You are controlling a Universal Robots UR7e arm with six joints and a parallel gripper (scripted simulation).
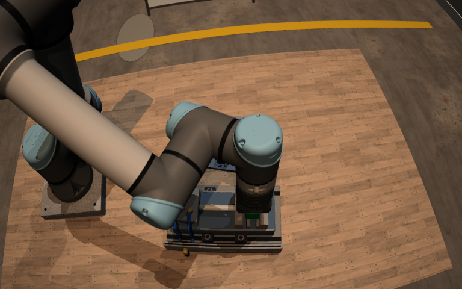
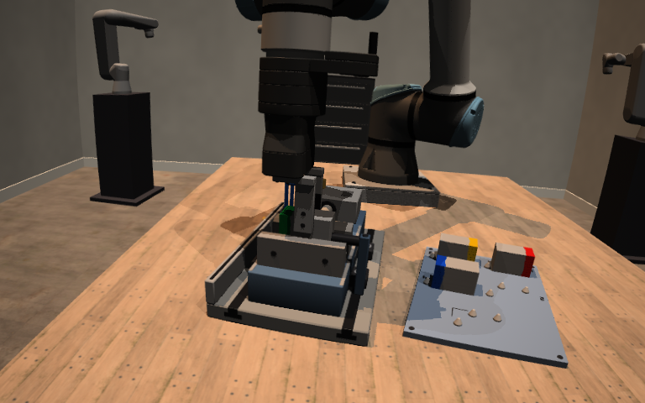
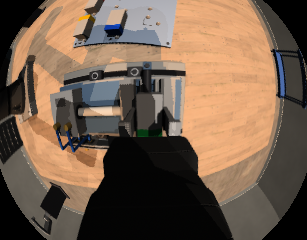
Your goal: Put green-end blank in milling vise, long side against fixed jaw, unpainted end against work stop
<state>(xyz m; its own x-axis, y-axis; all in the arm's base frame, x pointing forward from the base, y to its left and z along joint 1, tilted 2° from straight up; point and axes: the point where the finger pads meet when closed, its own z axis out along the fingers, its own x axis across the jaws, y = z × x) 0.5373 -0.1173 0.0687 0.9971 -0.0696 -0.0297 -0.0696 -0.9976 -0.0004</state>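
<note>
Now: the green-ended blank 2 cm below my hand. The rest, counted from my hand: hosed end block (17 cm behind, 1 cm to the left, 4 cm below); then work stop rod (5 cm to the left, 3 cm below); then fixed jaw (3 cm ahead, 4 cm below).
</note>
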